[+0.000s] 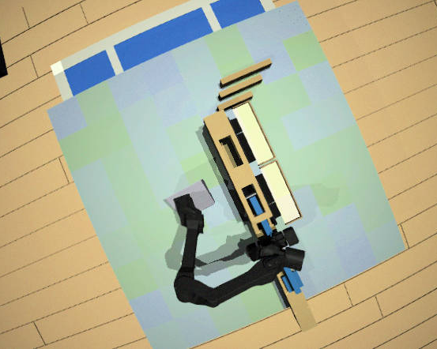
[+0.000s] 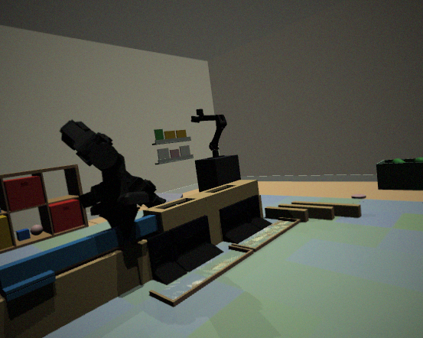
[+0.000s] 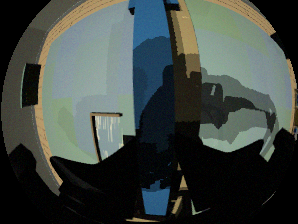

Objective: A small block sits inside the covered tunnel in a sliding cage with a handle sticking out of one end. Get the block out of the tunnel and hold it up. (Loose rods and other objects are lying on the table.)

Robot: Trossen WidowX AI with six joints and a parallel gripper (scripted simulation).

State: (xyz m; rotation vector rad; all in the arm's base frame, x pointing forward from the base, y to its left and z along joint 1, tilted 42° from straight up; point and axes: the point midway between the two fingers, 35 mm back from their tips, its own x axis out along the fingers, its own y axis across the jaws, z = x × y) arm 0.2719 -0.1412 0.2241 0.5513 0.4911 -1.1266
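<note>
The tan covered tunnel is 10 mm ahead of my gripper tip, 80 mm to the left of it and 40 mm below it.
</note>
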